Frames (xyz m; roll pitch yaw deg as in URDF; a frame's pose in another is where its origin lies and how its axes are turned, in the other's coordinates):
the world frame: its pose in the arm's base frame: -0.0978 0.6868 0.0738 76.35 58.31 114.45
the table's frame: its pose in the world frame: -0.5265 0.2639 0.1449 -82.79 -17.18 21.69
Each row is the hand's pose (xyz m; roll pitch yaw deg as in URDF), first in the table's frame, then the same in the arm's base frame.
Working: the table's frame: its pose in the arm's base frame: -0.0142 0.6927 0.6745 -13.37 32.58 100.46

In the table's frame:
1: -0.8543 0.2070 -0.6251 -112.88 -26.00 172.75
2: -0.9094 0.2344 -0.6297 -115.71 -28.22 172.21
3: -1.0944 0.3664 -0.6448 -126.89 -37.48 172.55
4: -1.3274 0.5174 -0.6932 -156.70 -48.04 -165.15
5: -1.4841 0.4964 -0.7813 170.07 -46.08 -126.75
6: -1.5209 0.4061 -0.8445 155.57 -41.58 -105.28
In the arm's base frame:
1: 0.1248 -0.3730 0.5817 -85.91 -54.82 -101.11
2: 0.1091 -0.4290 0.6023 -86.83 -56.56 -103.70
3: 0.0190 -0.6289 0.6638 -89.24 -64.49 -113.54
4: -0.0708 -0.8900 0.7202 -134.57 -82.31 -81.81
5: 0.0012 -1.0553 0.7364 115.51 -67.27 24.98
6: 0.1115 -1.0887 0.7221 105.67 -52.27 36.79

